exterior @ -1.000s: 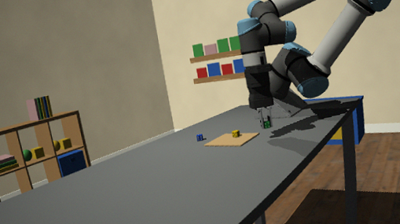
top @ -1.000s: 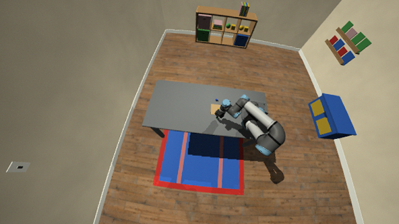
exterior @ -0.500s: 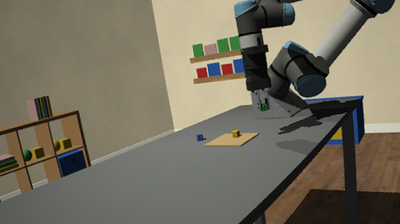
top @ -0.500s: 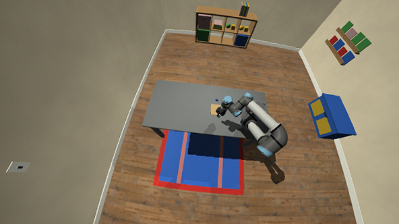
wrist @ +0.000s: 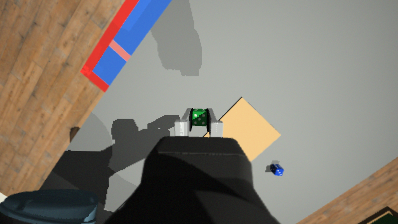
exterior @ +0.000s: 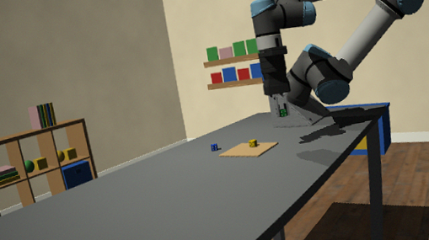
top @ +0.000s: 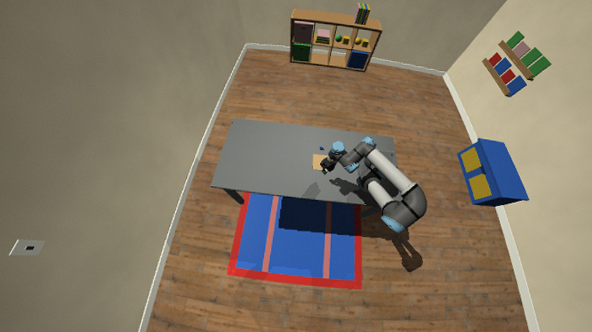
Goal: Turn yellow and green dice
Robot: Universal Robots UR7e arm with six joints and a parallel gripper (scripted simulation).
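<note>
My hand is 130 mm to the left of the tan mat and 120 mm above it. Round my hand: yellow die (30 mm behind, 130 mm to the right, 110 mm below); then blue die (10 mm behind, 270 mm to the right, 110 mm below); then green die (10 mm below).
</note>
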